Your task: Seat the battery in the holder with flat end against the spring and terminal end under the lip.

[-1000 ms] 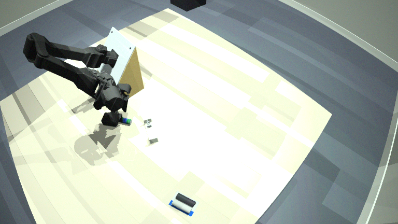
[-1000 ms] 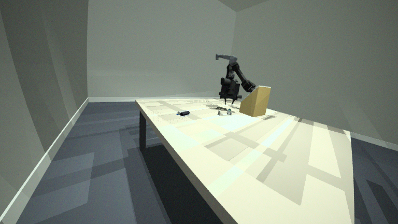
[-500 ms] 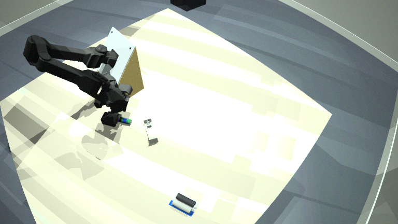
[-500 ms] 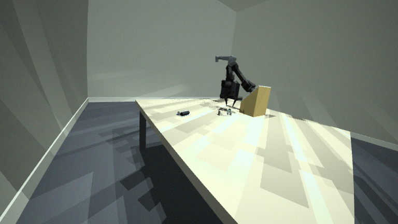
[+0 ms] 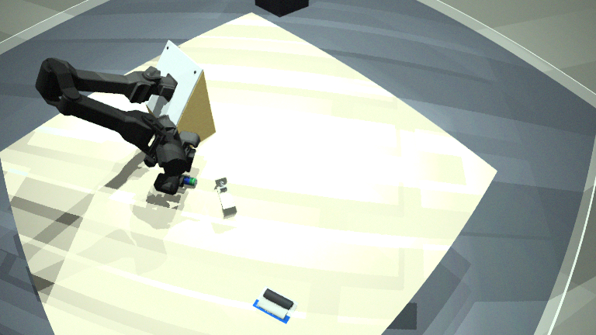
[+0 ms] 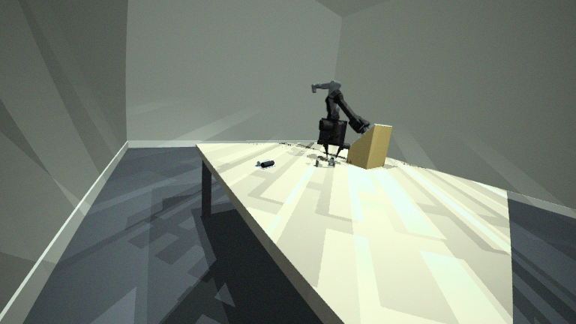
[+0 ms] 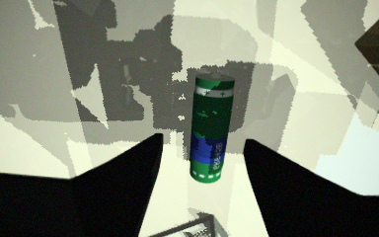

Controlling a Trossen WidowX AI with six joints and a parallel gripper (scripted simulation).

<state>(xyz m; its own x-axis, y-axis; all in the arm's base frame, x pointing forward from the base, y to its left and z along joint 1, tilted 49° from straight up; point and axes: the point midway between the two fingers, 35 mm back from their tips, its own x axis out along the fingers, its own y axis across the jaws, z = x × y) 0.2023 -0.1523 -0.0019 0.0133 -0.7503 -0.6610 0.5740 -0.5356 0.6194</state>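
Right now the battery is 1 cm below my gripper tip.
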